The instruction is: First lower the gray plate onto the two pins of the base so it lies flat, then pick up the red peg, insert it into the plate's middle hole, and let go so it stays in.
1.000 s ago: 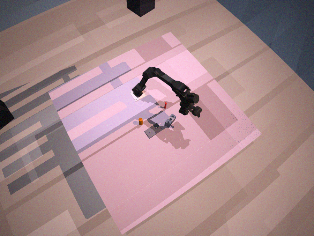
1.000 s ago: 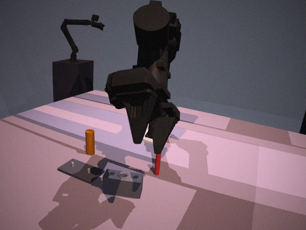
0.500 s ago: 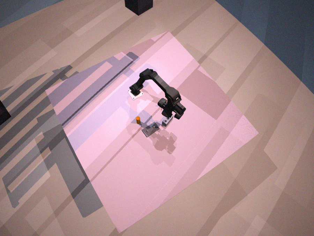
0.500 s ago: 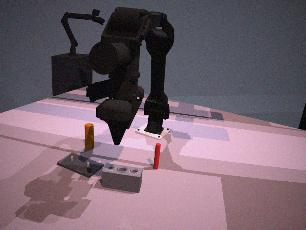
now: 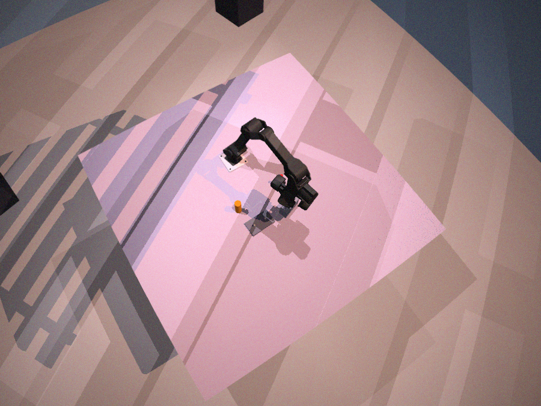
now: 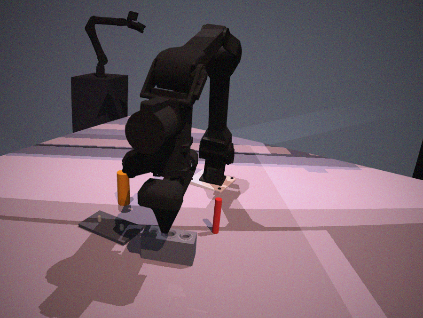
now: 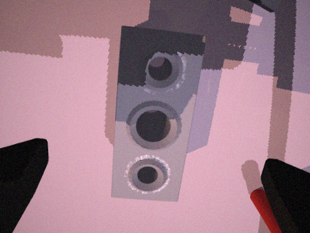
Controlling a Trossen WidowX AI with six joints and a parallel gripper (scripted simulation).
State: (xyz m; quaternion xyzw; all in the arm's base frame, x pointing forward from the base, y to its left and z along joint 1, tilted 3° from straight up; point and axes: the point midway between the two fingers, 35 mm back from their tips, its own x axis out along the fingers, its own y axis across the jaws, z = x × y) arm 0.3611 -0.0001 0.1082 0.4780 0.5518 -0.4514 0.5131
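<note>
The gray plate is 4 cm below my gripper tip. From my gripper tip the other things lie so: orange cylinder 15 cm behind, 17 cm to the right, 4 cm below; then red peg 11 cm behind, 6 cm to the left, 4 cm below; then dark flat base 4 cm behind, 15 cm to the right, 7 cm below.
</note>
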